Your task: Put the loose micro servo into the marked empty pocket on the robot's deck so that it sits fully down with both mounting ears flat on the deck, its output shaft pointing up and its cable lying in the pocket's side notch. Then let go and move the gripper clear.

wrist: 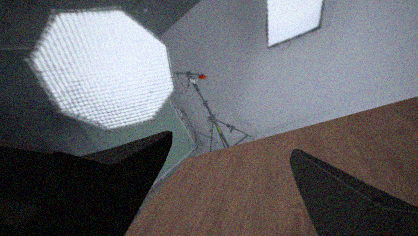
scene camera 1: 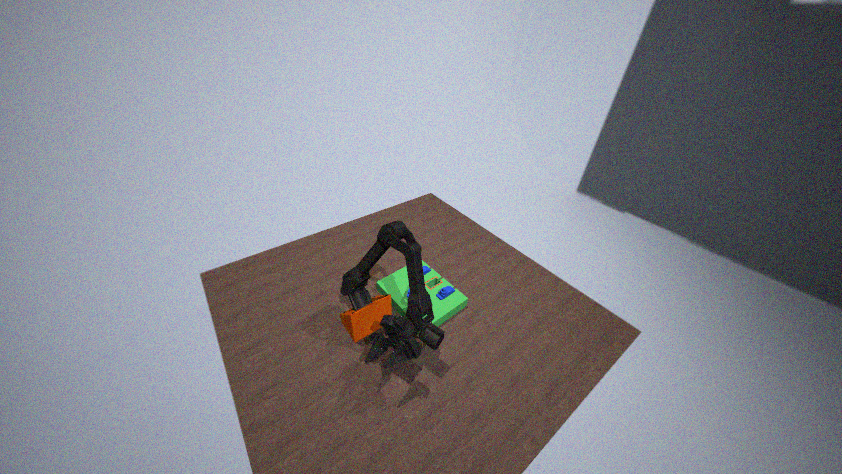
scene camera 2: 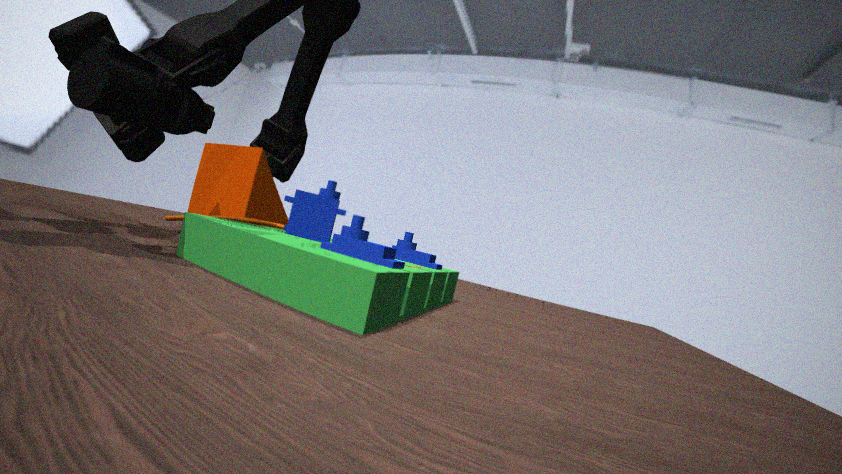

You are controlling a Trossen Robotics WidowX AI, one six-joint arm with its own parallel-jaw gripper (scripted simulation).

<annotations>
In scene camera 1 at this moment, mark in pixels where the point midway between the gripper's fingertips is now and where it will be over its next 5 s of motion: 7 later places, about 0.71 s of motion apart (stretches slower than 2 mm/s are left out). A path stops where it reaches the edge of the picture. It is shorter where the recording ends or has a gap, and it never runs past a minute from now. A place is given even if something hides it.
The gripper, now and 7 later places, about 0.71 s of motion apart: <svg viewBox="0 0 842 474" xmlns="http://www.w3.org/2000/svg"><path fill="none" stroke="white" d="M374 364L387 355L406 324L412 285L412 289L411 291L410 286L416 281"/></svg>
</annotations>
